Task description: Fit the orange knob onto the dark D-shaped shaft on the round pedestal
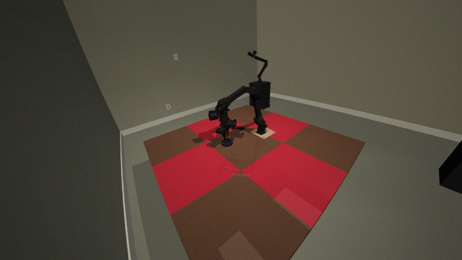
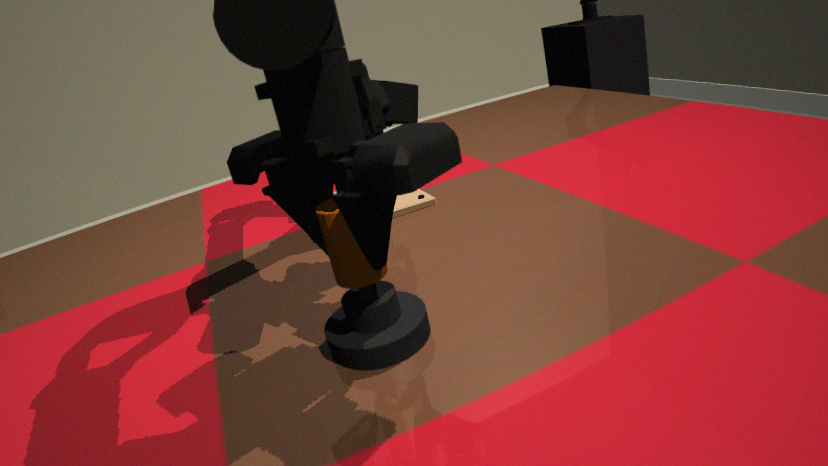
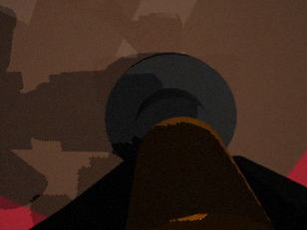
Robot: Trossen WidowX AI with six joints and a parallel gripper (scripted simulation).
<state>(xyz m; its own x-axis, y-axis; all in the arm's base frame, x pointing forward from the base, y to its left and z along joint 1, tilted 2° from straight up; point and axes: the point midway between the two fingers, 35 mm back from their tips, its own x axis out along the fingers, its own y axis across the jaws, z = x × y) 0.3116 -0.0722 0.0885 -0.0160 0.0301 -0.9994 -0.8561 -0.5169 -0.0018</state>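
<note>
Right now the orange knob is 20 mm above my gripper tip. Also, from my gripper tip: dark round pedestal: 40 mm below.
</note>
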